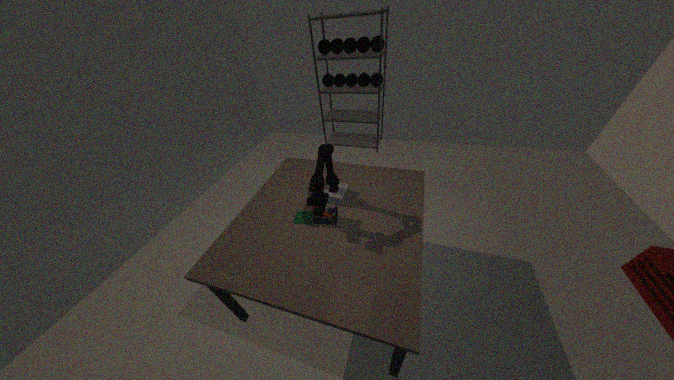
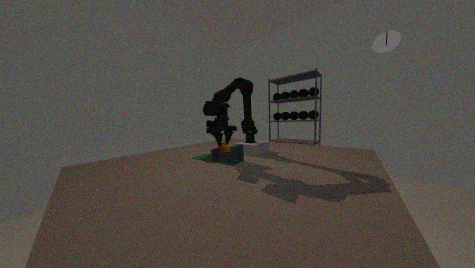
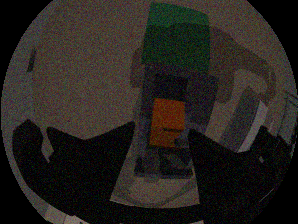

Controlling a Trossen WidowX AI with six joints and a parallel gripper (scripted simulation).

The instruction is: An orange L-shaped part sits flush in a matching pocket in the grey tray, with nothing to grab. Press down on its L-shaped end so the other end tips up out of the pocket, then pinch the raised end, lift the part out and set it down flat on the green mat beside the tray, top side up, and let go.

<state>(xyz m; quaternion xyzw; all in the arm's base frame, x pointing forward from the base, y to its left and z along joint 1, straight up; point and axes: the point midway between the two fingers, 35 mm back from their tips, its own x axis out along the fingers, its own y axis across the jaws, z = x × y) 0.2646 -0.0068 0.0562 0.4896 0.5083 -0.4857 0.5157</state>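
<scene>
Right now the orange part is 20 mm behind my gripper tip, 30 mm to the left of it and 50 mm below it. Also, from my gripper tip: green mat: 10 mm behind, 150 mm to the right, 100 mm below.
</scene>
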